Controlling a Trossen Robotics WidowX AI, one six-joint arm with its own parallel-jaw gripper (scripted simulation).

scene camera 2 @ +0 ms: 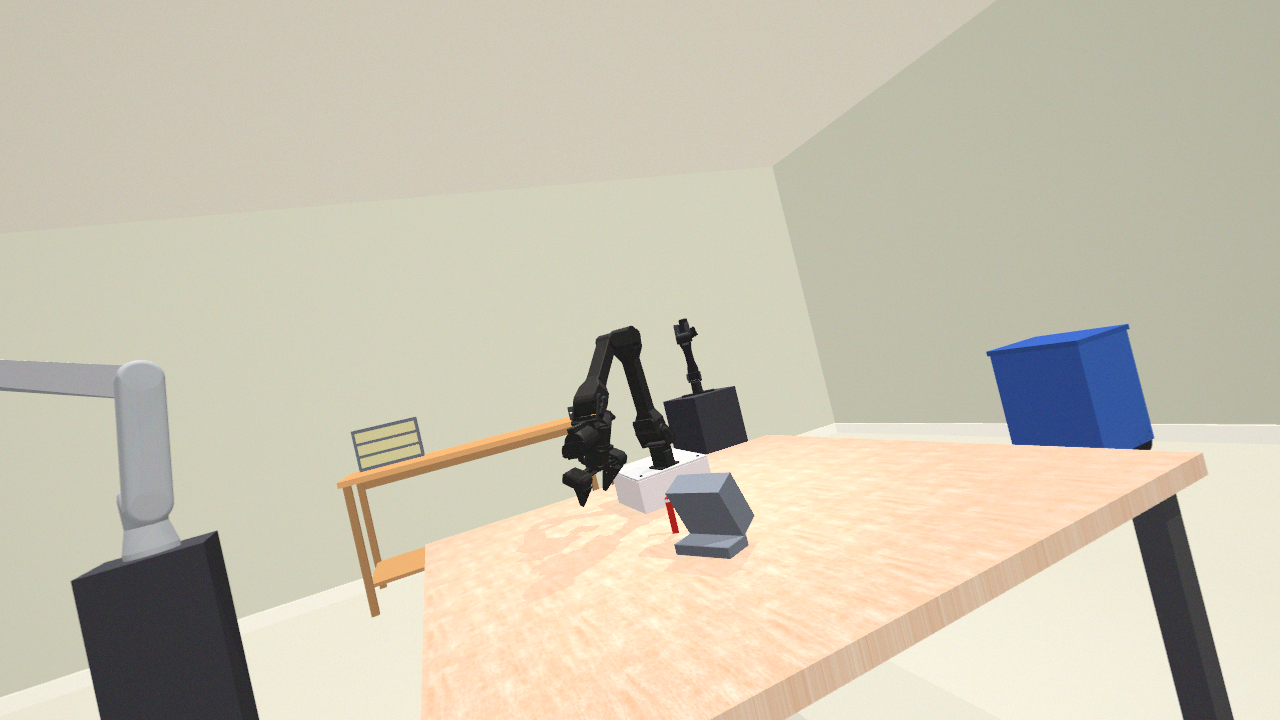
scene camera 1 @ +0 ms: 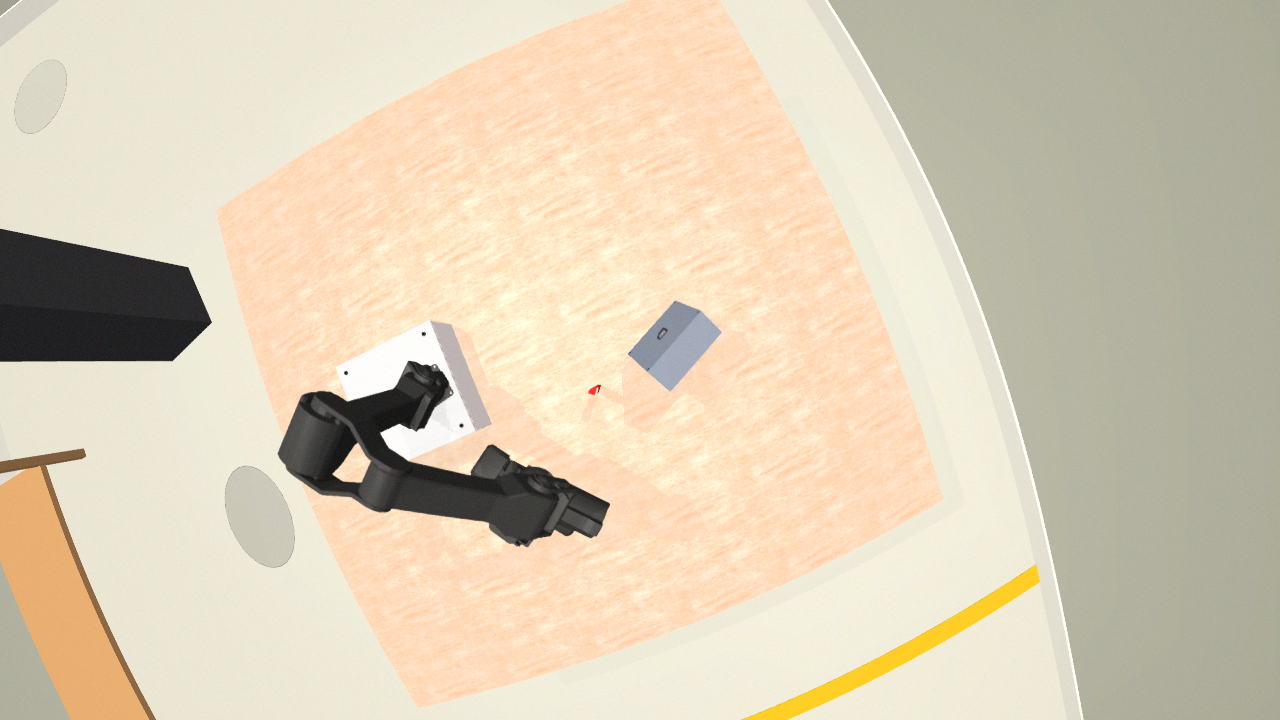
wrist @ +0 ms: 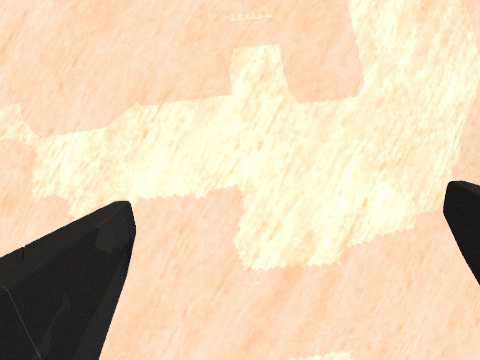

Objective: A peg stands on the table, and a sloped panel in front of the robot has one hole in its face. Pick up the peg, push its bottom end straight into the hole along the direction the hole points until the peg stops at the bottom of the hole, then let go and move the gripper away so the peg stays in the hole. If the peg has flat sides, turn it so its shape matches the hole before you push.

Labels:
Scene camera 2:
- my gripper: 593, 498
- grey sloped panel: 710, 503

